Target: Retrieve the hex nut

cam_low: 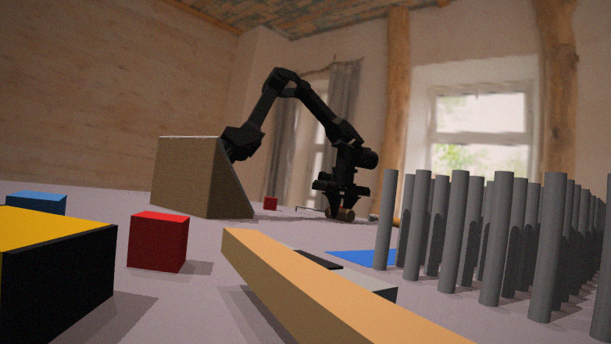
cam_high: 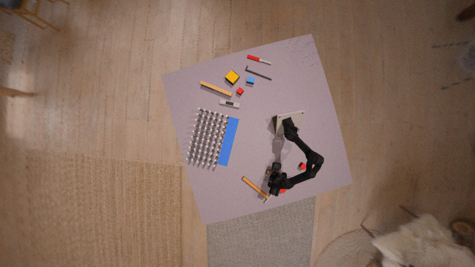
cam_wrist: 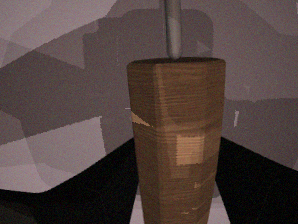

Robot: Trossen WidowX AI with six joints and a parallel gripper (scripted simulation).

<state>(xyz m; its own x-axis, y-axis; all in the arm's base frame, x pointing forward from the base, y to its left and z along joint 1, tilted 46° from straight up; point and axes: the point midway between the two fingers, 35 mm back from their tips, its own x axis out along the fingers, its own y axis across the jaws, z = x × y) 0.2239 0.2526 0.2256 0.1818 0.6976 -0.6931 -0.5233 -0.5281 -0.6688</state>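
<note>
Right now the wooden-handled file is 9 cm behind my gripper tip, 6 cm to the left of it and 1 cm above it. From my gripper tip the other things lie so: blue taped strip 24 cm ahead, 35 cm to the right, 1 cm below; hex nut 36 cm ahead, 48 cm to the right, 1 cm below; grey bar 13 cm ahead, 62 cm to the right, 1 cm above.
</note>
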